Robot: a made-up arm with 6 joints.
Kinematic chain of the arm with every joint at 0, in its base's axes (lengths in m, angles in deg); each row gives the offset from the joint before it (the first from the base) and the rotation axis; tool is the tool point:
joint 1: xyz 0 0 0.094 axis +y
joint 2: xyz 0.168 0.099 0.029 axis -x
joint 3: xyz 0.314 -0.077 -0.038 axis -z
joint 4: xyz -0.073 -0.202 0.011 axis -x
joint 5: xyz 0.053 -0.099 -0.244 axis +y
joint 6: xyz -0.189 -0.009 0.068 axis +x
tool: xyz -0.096 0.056 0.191
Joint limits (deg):
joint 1: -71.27..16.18
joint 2: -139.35..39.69
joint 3: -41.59..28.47
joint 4: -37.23..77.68
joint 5: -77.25..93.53
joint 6: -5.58..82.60
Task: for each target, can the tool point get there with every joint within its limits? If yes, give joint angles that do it. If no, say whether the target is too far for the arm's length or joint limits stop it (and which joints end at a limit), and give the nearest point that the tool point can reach.
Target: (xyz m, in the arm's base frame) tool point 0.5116 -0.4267 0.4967
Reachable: yes | joints -31.28 -2.14 -36.33 2.69 36.42 65.80
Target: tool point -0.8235 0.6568 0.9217
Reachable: no: joint limits stop it (at a limit: joint 1, joint 2, joint 3, joint 4, joint 5, joint 6) | nearest point -0.3284 0.5523 0.4343 | short by 0.703 m
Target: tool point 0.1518 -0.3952 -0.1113
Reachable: yes | joints -18.82 -16.06 6.90 15.28 -19.19 75.77
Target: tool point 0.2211 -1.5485 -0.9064
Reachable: no: too far | nearest point 0.3542 -0.6694 -0.4293 | short by 1.009 m
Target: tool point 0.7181 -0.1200 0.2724
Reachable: yes | joints -41.60 -69.70 -1.82 2.34 75.61 30.19
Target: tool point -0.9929 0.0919 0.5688
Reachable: no: joint limits stop it (at a limit: joint 1, joint 2, joint 4, joint 6) | nearest point -0.4595 -0.1941 0.4636 | short by 0.614 m
